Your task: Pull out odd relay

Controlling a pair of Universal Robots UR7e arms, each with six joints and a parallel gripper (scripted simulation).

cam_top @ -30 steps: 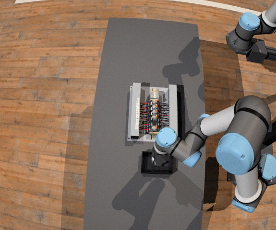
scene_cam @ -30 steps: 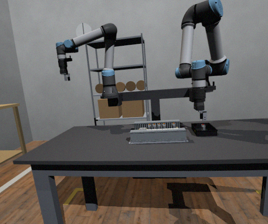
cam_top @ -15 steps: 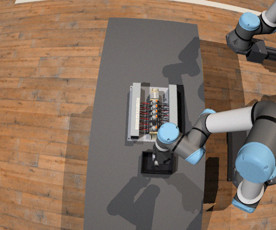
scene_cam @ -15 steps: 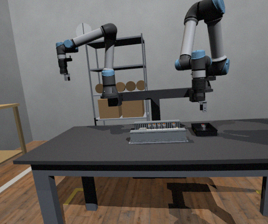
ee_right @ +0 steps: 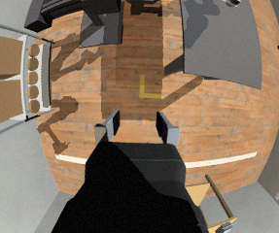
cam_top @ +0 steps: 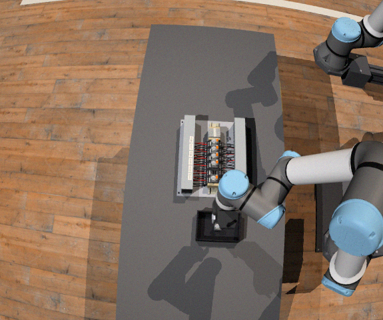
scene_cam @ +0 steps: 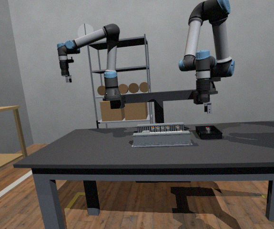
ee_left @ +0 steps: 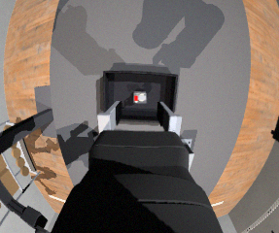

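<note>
Now: the red-button relay 13 cm below my left hand. Round my left hand: relay panel: 4 cm ahead, 28 cm to the right, 12 cm below; black parts tray: 14 cm below; orange-button relay: 4 cm ahead, 18 cm to the right, 10 cm below.
</note>
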